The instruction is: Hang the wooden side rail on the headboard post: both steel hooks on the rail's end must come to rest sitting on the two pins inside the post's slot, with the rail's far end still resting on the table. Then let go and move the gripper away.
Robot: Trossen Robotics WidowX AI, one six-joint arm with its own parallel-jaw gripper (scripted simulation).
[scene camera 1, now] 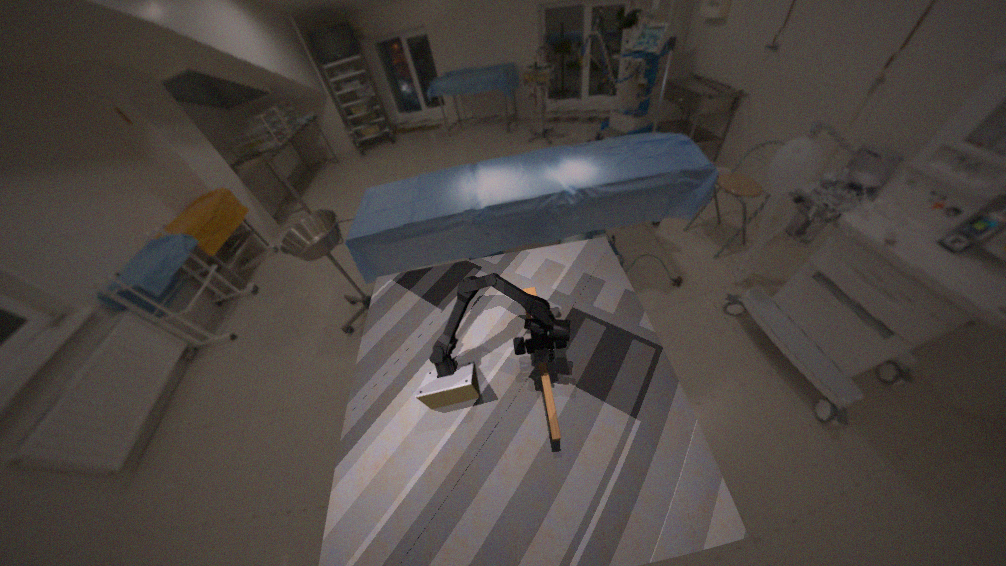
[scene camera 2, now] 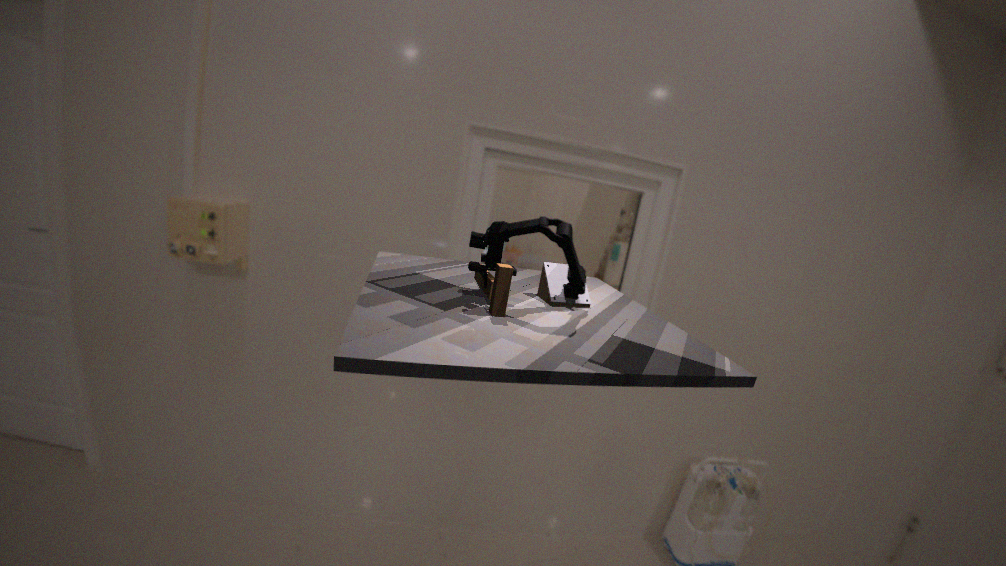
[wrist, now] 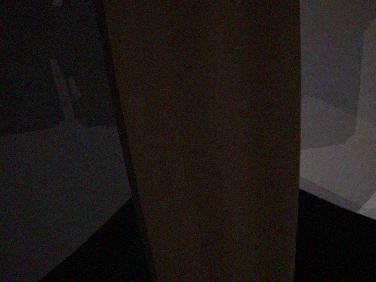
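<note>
A wooden side rail (scene camera 1: 554, 429) is visible, also in the wrist view (wrist: 208, 107). A headboard post (scene camera 2: 503, 275) is visible too. My gripper (scene camera 1: 539, 352) appears in the wrist view as well (wrist: 200, 184).
</note>
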